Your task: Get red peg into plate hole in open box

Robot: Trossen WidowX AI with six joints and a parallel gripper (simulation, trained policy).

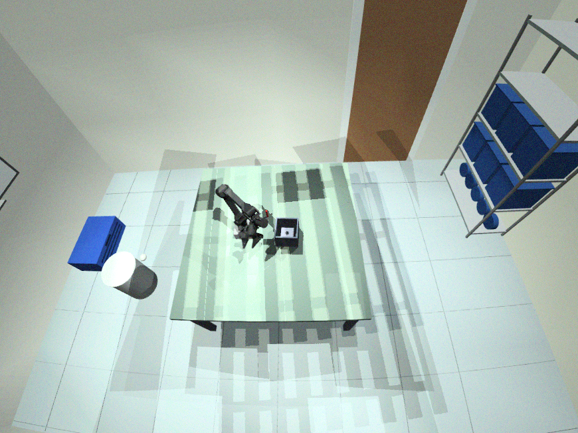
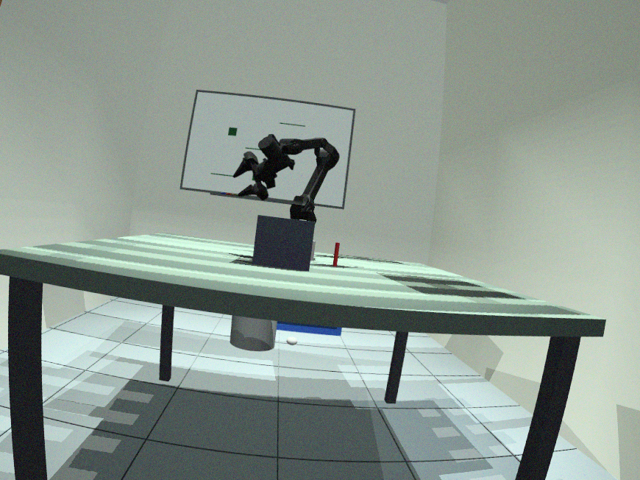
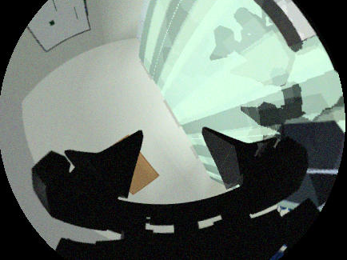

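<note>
Right now my gripper tip is 360 mm to the right of the red peg, 190 mm above it and 140 mm short of it. The rest, counted from my gripper tip: pale plate 260 mm ahead, 190 mm below, 150 mm to the left.
</note>
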